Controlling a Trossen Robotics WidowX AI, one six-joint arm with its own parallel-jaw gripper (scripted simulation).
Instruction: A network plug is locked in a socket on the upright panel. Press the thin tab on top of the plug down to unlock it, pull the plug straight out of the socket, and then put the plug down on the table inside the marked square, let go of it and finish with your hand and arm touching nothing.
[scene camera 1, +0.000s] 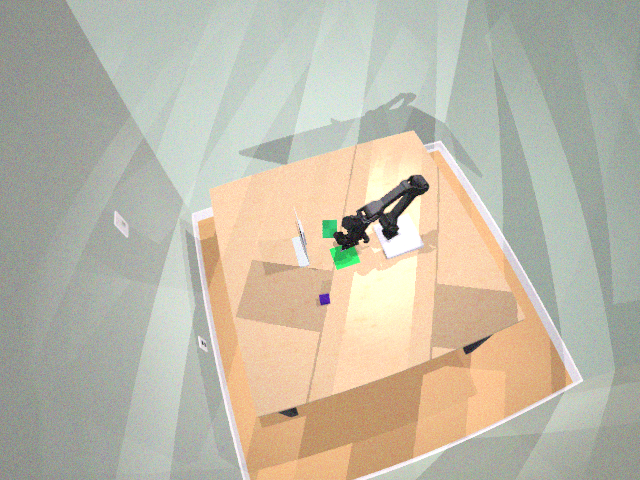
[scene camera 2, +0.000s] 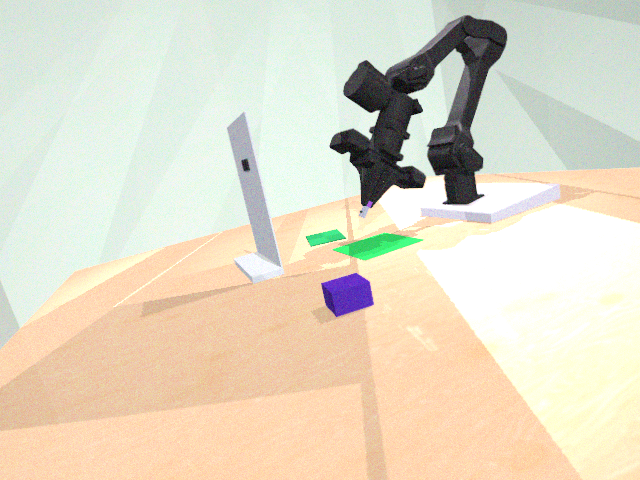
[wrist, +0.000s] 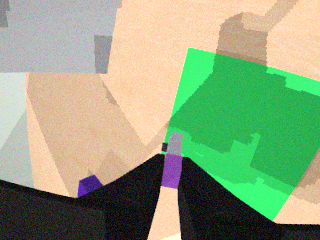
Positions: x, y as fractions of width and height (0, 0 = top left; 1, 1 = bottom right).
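You can see the gripper (scene camera 2: 0.57, 0.43), and it's there in the wrist view (wrist: 0.54, 0.68) too. There's a green marked square (scene camera 2: 0.59, 0.51), which you also get in the wrist view (wrist: 0.76, 0.51), and then there's a grey upright panel (scene camera 2: 0.42, 0.55).
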